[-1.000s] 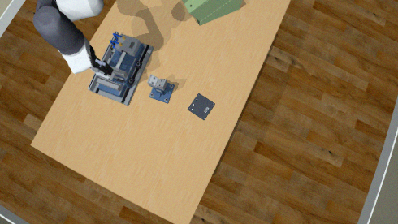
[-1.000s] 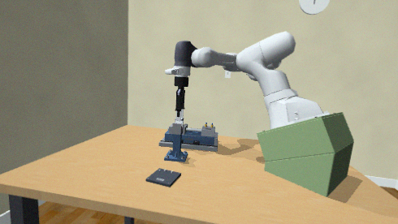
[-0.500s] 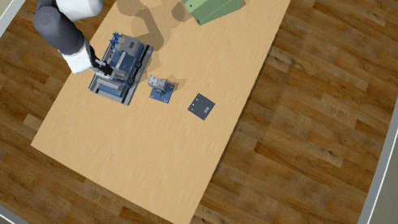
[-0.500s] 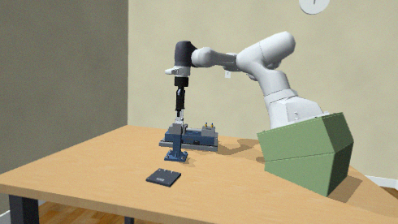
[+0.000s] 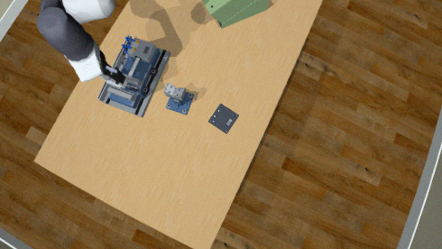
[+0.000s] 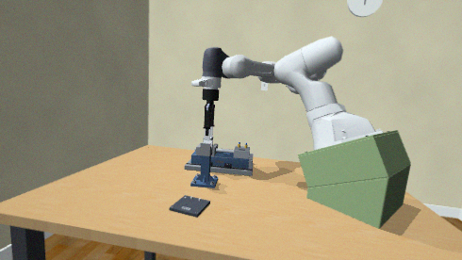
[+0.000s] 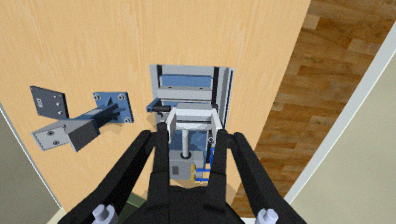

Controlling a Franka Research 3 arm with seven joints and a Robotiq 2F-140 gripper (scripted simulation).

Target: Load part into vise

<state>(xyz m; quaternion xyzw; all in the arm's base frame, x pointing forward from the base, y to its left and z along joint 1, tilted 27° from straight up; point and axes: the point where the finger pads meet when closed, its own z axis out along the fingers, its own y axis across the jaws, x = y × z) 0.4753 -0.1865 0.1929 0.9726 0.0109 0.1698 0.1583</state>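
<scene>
Now: the grey part 20 mm below my hand. The rest, counted from my hand: vise: 100 mm below, 70 mm behind, 20 mm to the left; dark work stop rod: 70 mm to the left, 50 mm below; grey air cylinder: 160 mm behind, 60 mm below, 30 mm to the left.
</scene>
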